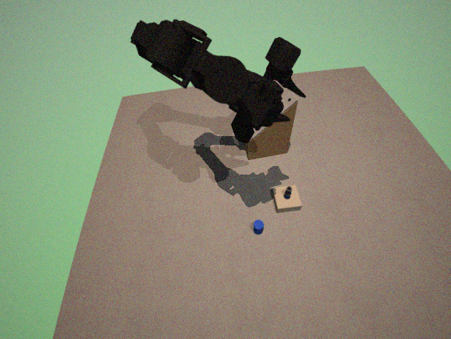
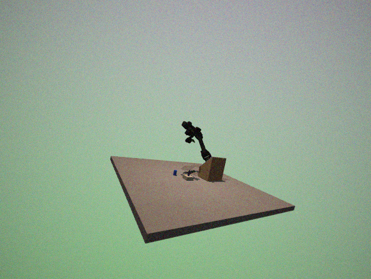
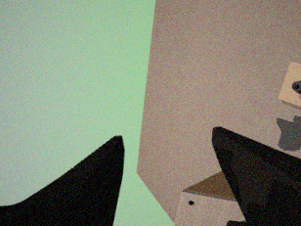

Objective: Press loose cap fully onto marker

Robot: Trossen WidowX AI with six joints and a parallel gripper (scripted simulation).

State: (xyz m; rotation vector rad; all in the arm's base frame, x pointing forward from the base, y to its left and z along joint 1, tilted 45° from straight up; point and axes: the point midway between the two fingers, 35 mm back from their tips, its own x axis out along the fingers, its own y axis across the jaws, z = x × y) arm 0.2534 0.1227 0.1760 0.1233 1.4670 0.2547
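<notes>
My gripper tip is 100 mm short of the blue marker cap, 100 mm to the left of it and 340 mm above it. From my gripper tip the other things lie so: holder block 20 mm ahead, 20 mm to the left, 350 mm below.
</notes>
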